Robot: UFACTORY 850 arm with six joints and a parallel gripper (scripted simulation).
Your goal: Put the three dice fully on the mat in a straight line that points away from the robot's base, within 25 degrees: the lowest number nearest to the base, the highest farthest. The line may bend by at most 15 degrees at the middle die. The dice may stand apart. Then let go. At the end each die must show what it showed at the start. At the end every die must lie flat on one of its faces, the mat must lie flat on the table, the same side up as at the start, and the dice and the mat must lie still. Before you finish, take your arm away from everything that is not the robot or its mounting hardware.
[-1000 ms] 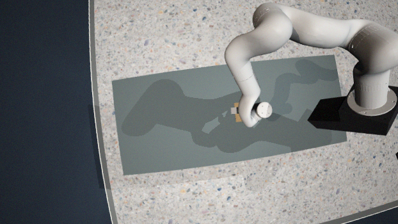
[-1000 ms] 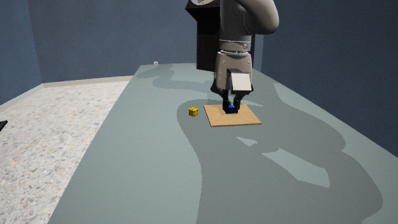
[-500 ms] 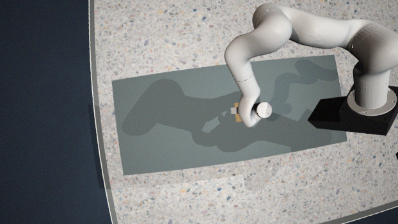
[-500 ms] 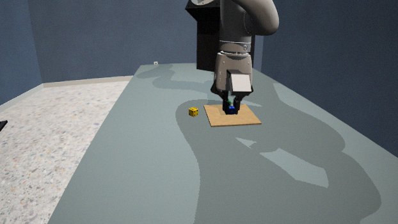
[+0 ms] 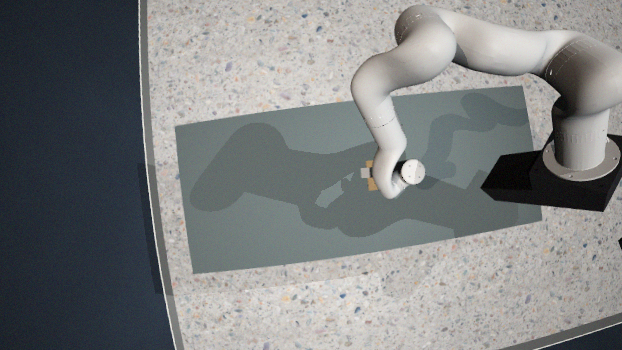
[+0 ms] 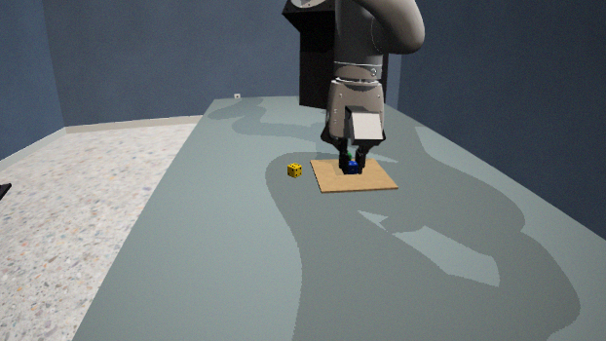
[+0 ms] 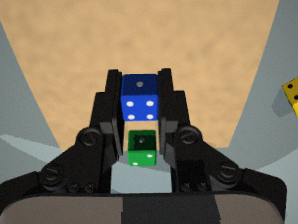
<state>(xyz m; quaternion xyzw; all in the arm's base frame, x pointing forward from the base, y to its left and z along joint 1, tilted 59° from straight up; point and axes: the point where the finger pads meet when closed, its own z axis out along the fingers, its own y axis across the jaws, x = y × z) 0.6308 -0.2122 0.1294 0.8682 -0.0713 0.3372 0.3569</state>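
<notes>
The blue die lies 10 mm below my hand. Also, from my hand: tan mat (20 mm below); yellow die (50 mm behind, 100 mm to the right, 20 mm below); green die (50 mm behind, 20 mm to the left, 10 mm below).
</notes>
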